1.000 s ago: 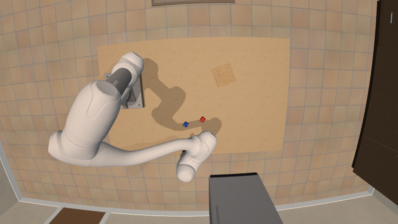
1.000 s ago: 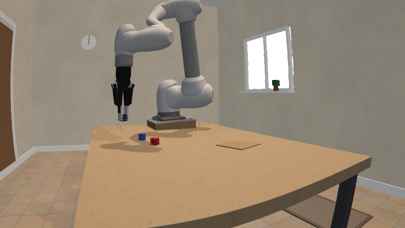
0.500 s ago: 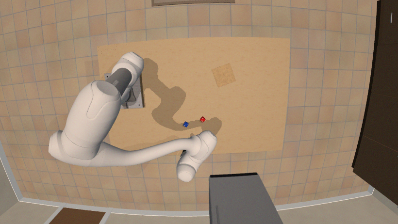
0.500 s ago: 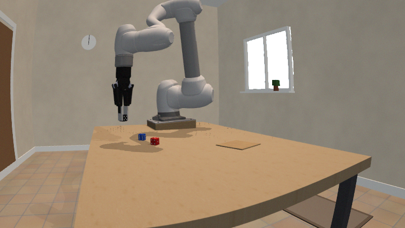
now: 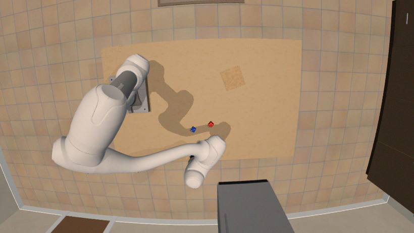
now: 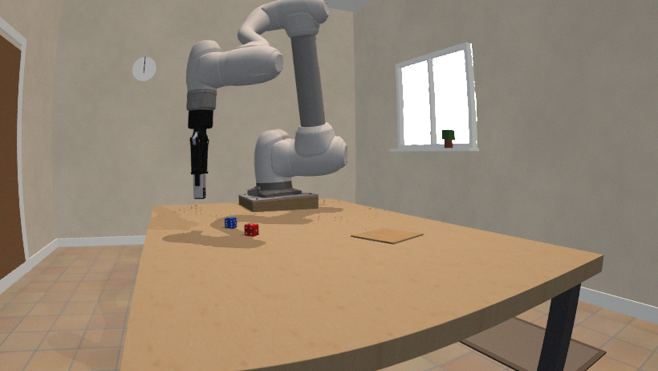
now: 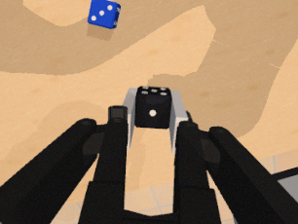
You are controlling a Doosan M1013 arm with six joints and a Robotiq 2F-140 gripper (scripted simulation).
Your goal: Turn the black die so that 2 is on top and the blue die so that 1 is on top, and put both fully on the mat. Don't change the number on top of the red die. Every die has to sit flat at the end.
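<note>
My gripper is now 2 cm above the black die. Also, from my hand: red die 12 cm to the left, 12 cm below, 12 cm ahead; then blue die 12 cm below, 10 cm to the left, 2 cm behind; then cork mat 41 cm to the left, 32 cm ahead, 13 cm below.
</note>
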